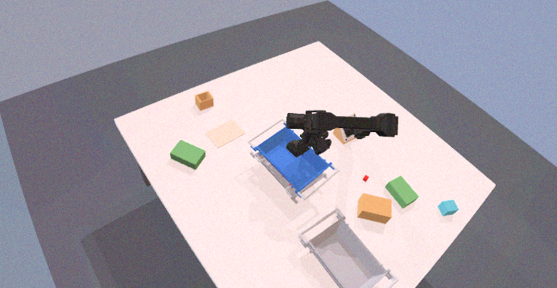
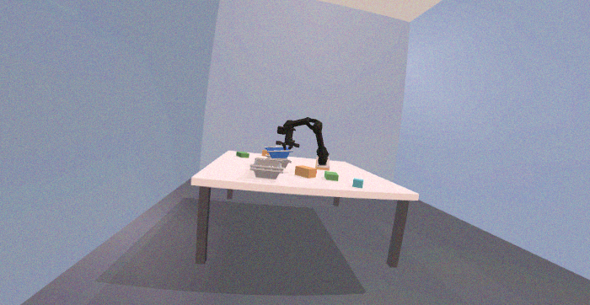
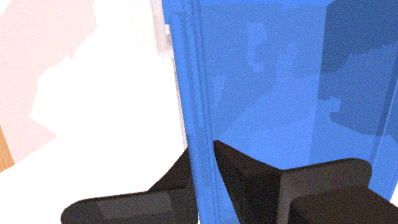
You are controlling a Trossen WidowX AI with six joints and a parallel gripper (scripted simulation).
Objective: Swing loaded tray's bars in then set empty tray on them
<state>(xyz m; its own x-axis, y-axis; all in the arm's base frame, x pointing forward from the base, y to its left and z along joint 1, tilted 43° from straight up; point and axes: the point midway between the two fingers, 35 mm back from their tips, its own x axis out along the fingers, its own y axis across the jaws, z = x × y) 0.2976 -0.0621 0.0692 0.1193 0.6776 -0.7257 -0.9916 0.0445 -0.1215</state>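
Right now my gripper tip is 70 mm short of the blue tray and 30 mm below it. From my gripper tip the other things lie so: cyan cube 550 mm to the left, 390 mm behind, 70 mm below; flat sheet 320 mm to the right, 160 mm ahead, 90 mm below; orange box 340 mm to the left, 100 mm behind, 60 mm below.
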